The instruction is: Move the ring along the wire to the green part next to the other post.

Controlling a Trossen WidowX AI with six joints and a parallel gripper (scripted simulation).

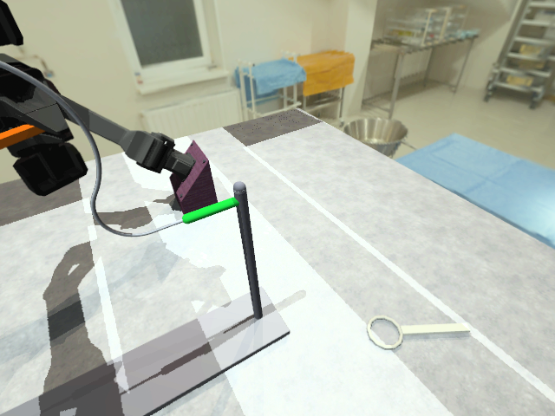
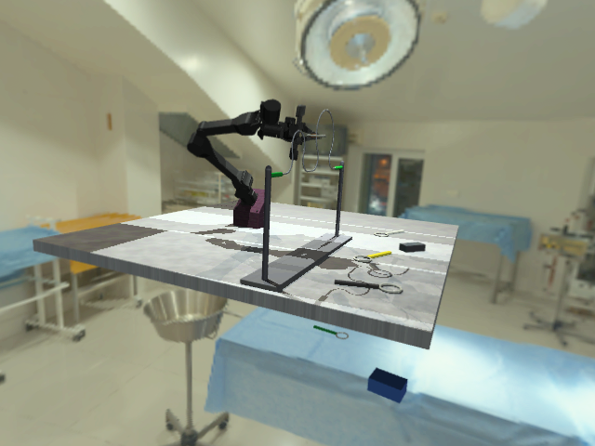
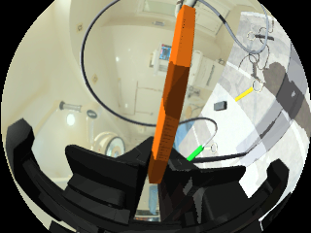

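My gripper tip is now 1 cm short of the ring with orange handle and 10 cm to the left of it. Round my gripper tip: black block 34 cm ahead, 14 cm to the left, 38 cm below.
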